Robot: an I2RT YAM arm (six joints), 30 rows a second.
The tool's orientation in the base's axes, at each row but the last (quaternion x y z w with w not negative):
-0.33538, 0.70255, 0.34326, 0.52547
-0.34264, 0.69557, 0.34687, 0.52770
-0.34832, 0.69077, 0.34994, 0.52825
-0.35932, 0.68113, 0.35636, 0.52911
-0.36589, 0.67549, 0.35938, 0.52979
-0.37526, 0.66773, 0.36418, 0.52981
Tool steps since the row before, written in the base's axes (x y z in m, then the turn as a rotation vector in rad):
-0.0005, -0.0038, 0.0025, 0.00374, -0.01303, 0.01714
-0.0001, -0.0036, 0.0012, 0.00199, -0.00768, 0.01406
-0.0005, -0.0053, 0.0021, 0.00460, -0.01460, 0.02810
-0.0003, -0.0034, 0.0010, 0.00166, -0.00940, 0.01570
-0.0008, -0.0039, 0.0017, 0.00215, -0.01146, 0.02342
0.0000, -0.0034, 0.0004, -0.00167, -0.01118, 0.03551
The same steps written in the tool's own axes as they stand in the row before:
-0.0019, -0.0013, -0.0040, -0.01599, -0.00791, -0.01261
-0.0007, -0.0017, -0.0033, -0.01323, -0.00401, -0.00834
-0.0014, -0.0020, -0.0052, -0.02665, -0.00815, -0.01573
-0.0005, -0.0013, -0.0033, -0.01458, -0.00437, -0.01029
-0.0011, -0.0010, -0.0041, -0.02199, -0.00502, -0.01326
0.0000, -0.0015, -0.0031, -0.03328, -0.00043, -0.01676

